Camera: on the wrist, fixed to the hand. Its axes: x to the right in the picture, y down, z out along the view.
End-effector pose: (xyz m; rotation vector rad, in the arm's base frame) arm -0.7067 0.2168 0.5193 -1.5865 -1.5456 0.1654
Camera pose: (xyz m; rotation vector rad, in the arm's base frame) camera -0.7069 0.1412 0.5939 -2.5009 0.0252 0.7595
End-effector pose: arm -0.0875 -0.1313 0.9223 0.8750 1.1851 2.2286
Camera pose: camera -0.1188 -0.1635 0.8260 -1.1970 -0.1206 -2.0054
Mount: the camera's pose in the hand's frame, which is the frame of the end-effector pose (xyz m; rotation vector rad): -0.0299 -0.0618 -0.0811 -0.1499 0.1080 1.5231
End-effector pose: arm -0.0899 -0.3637 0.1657 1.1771 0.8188 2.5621
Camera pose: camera -0.1336 -0.3571 0.0691 -1.0323 0.3103 -1.7666
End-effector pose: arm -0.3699 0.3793 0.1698 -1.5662 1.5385 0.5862
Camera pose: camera -0.3326 0.3236 0.2522 -0.2014 2.6412 1.4136
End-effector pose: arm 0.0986 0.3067 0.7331 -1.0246 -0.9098 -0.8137
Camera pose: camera 0.0509 0.2152 0.7075 -1.4061 0.1792 0.3693
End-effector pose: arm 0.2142 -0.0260 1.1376 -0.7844 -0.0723 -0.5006
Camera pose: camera 0.1498 -0.1070 1.1133 -0.7441 0.6372 0.9075
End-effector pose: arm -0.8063 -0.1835 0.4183 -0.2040 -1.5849 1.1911
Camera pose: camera -0.7021 -0.1862 0.4388 -1.7527 -1.2889 2.0616
